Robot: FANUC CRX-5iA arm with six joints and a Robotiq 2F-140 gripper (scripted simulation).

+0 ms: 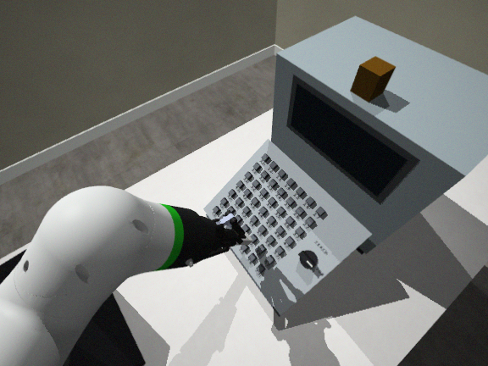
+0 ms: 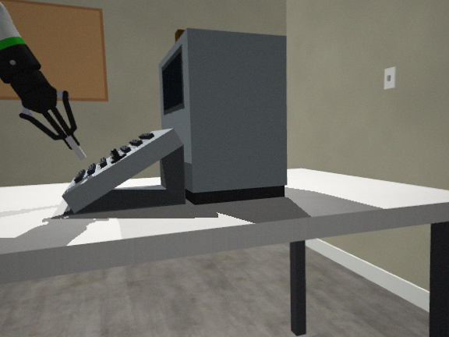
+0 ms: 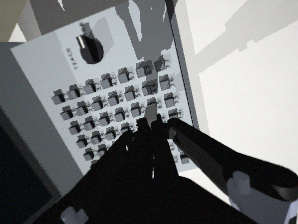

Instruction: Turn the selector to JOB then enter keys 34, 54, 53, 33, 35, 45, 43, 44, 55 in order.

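The key lies 11 cm ahead of my hand, 8 cm to the left of it and 1 cm below it. Round my hand: selector knob: 11 cm ahead, 12 cm to the right, 1 cm below; then sloped keypad: 12 cm ahead, 6 cm below.
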